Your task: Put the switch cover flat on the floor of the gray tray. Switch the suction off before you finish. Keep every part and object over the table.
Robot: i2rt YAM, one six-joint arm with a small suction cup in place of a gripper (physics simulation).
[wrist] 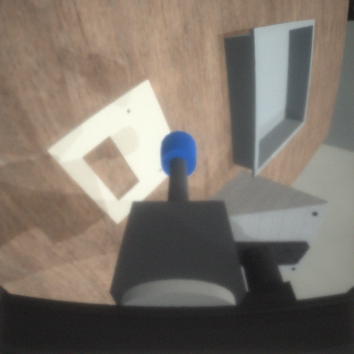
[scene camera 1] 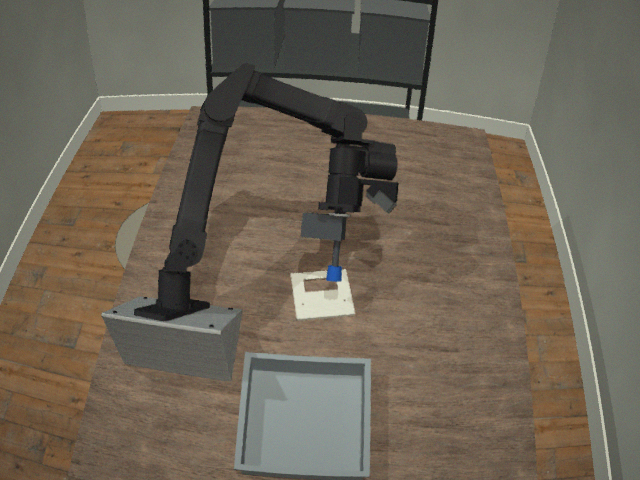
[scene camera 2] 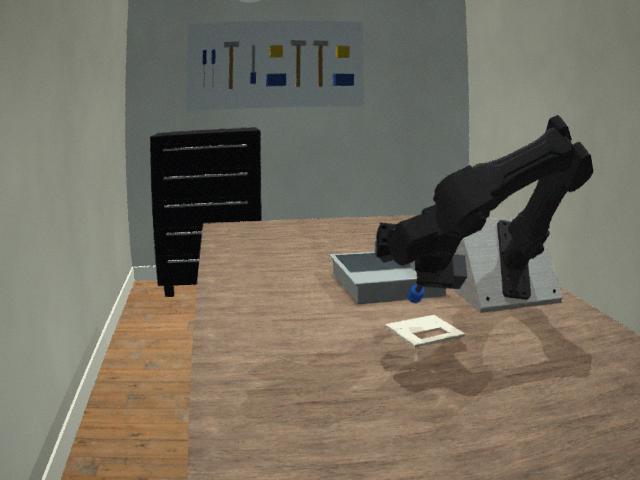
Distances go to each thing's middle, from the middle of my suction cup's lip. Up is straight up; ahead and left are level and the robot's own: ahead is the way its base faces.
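Positions relative to my suction cup: cream switch cover (scene camera 1: 330, 303), 10 mm to the left, 20 mm behind, 70 mm below; gray tray (scene camera 1: 294, 410), 10 mm ahead, 300 mm to the right, 50 mm below. Going by their middles, the cream switch cover is the nearest to my suction cup of the things named here.
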